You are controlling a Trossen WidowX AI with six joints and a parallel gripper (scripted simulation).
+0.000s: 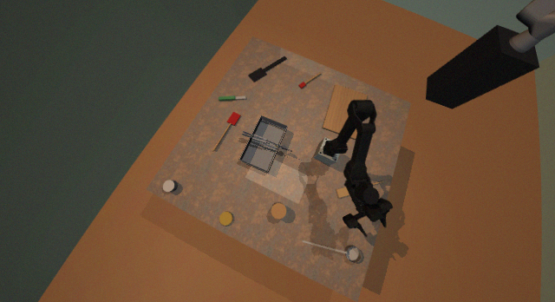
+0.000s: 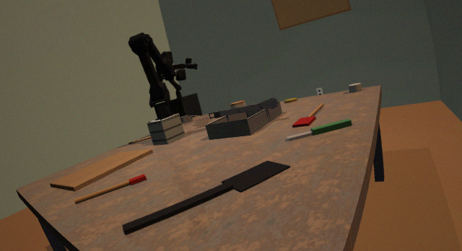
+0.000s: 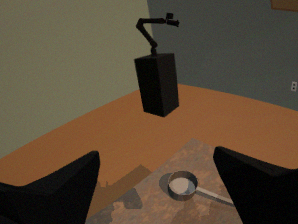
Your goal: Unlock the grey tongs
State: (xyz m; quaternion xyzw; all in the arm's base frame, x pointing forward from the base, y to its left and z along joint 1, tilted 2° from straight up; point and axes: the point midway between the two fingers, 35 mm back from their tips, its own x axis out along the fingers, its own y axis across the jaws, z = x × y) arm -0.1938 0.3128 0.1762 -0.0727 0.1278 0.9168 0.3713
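My gripper tip is now 58 cm short of the grey roasting tin, 27 cm above it and 26 cm to the left of it. Also, from my gripper tip: wooden board: 68 cm to the right, 29 cm below, 15 cm ahead; then yellow disc: 63 cm ahead, 28 cm below, 21 cm to the left; then small red spatula: 80 cm to the right, 47 cm ahead, 29 cm below.
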